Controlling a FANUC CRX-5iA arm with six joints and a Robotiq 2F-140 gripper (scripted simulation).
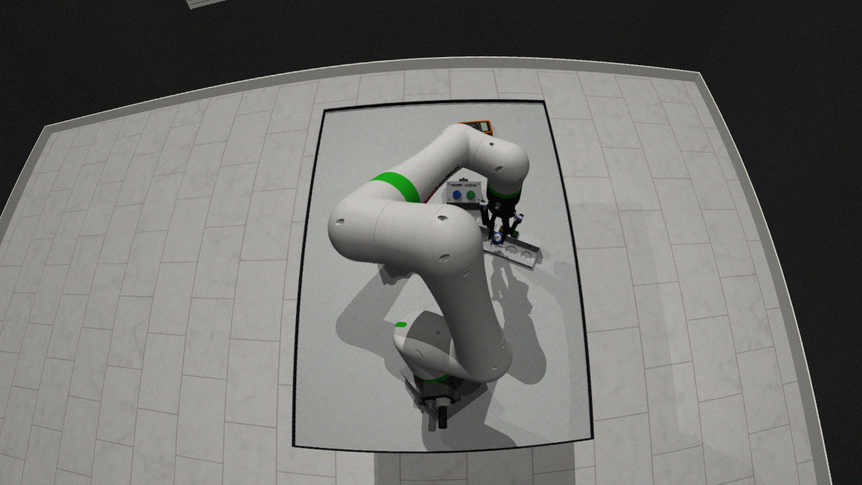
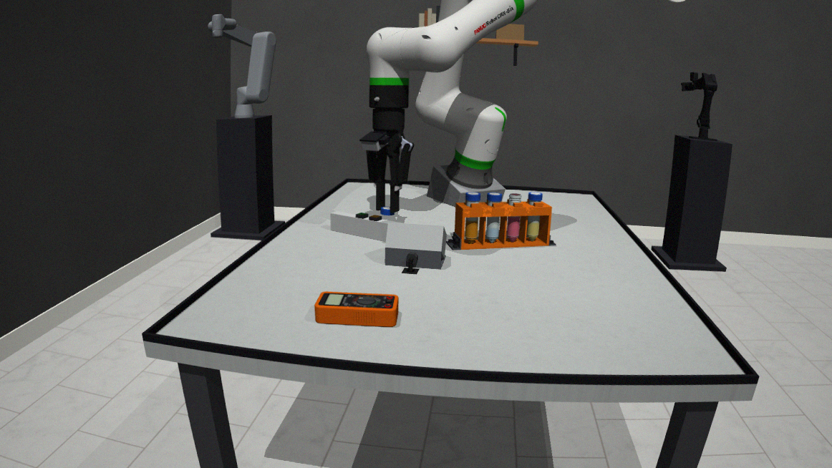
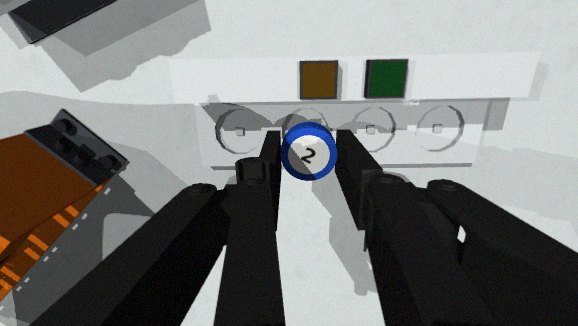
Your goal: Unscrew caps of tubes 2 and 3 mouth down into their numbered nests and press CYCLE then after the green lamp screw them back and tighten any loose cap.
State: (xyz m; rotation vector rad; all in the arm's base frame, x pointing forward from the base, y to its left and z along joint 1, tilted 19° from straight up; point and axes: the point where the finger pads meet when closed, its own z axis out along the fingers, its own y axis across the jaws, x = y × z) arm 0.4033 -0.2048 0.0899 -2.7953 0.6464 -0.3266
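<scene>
Now: the cap 3 250 mm to the left of my hand, 30 mm ahead of it and 20 mm above it. Round my hand: green key (160 mm ahead, 70 mm to the left, 30 mm below); then blue key (160 mm ahead, 120 mm to the left, 30 mm below); then cap 2 (30 mm below).
</scene>
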